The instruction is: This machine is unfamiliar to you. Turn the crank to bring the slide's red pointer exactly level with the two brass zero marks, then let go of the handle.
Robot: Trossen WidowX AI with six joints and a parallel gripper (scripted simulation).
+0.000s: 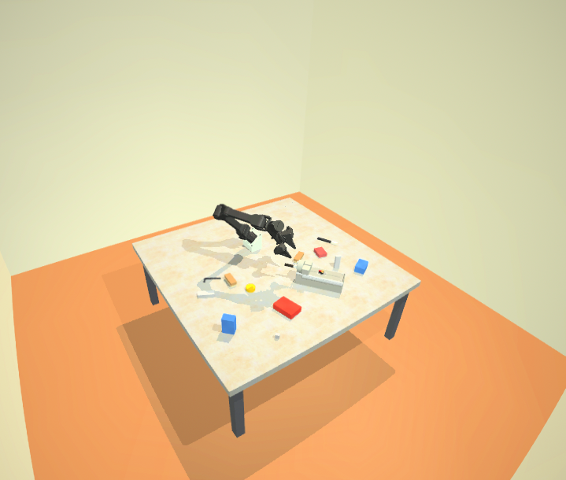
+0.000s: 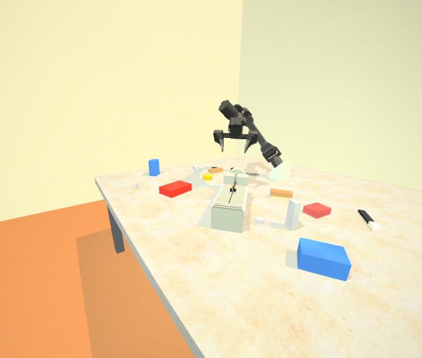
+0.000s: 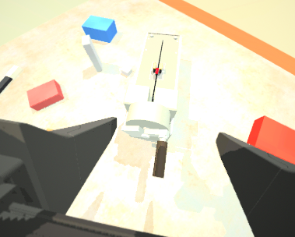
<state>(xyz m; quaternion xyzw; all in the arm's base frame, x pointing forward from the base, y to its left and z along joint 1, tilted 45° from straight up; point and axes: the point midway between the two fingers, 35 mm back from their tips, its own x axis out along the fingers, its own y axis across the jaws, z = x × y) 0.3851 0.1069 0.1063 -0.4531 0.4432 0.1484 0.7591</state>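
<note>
Right now my gripper tip is 9 cm above the crank and 1 cm past it. Also, from my gripper tip: brown crank handle (8 cm below, 1 cm to the right, 1 cm behind); red pointer (11 cm to the left, 10 cm below, 10 cm ahead); yellow disc (24 cm to the right, 17 cm below, 5 cm behind).
</note>
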